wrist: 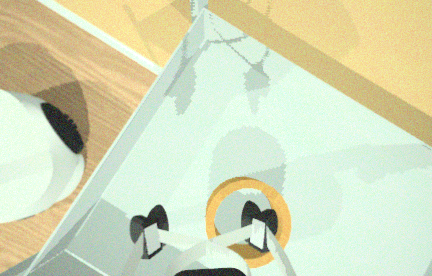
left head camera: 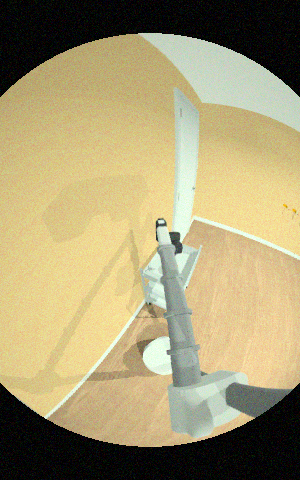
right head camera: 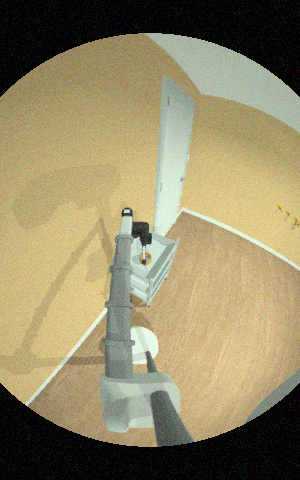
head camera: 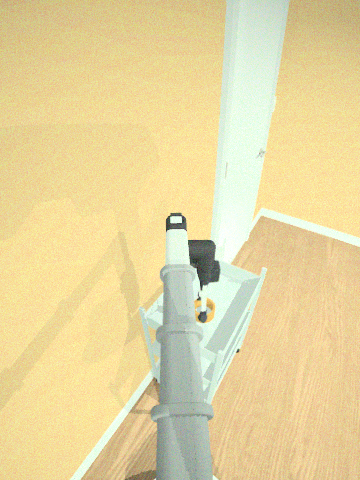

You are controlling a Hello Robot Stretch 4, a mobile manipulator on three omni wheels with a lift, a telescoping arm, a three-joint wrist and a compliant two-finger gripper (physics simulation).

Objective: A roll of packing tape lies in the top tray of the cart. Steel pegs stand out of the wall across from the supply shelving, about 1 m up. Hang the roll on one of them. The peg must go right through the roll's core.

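Where they show: gripper, fingertip midpoint: [wrist: 204, 218] [right head camera: 143, 258] [head camera: 201, 310]; robot's base, link origin: [left head camera: 163, 354] [right head camera: 137, 344].
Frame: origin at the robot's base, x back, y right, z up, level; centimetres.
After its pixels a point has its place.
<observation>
The orange roll of packing tape [head camera: 212, 311] @[x -66.3, y 13.5, z 68.4 cm] [right head camera: 149, 258] @[x -66.6, y 13.6, z 68.5 cm] [wrist: 283, 220] @[x -72.7, y 10.2, z 68.5 cm] lies in the top tray of the pale cart [head camera: 235, 315] @[x -67.0, y 23.7, z 63.6 cm] [left head camera: 192, 265] @[x -70.4, y 29.3, z 63.5 cm] [right head camera: 165, 260] @[x -64.7, y 26.1, z 67.9 cm] [wrist: 127, 135] @[x -55.7, y 0.1, z 68.5 cm]. My gripper [head camera: 201, 307] @[x -64.1, y 8.7, z 72.5 cm] [wrist: 204, 218] @[x -64.1, y 8.7, z 72.5 cm] is open, pointing down over the tray. In the wrist view its right fingertip shows over the roll's open core and its left fingertip is outside the ring, to the left. How deep the right fingertip sits is unclear. Steel pegs with orange ends [left head camera: 294, 211] @[x -114.9, y 263.7, z 96.8 cm] [right head camera: 287, 213] @[x -115.9, y 262.2, z 95.3 cm] stand out of the wall at the far right. The roll is hidden behind the arm in the left head view.
The cart stands close to the yellow wall [head camera: 75, 165] @[x -61.4, y -21.9, z 132.3 cm] on the left. A white door [head camera: 247, 125] @[x -154.9, y 42.5, z 116.7 cm] [left head camera: 186, 160] @[x -151.6, y 40.3, z 134.5 cm] [right head camera: 174, 155] @[x -155.9, y 43.2, z 128.1 cm] is behind it. My round white base [left head camera: 157, 356] @[x 0.2, y -6.6, z 18.7 cm] [right head camera: 145, 345] @[x 0.4, y 8.3, z 18.7 cm] is on the wooden floor [head camera: 295, 350] @[x -79.1, y 76.9, z -2.7 cm] near the cart.
</observation>
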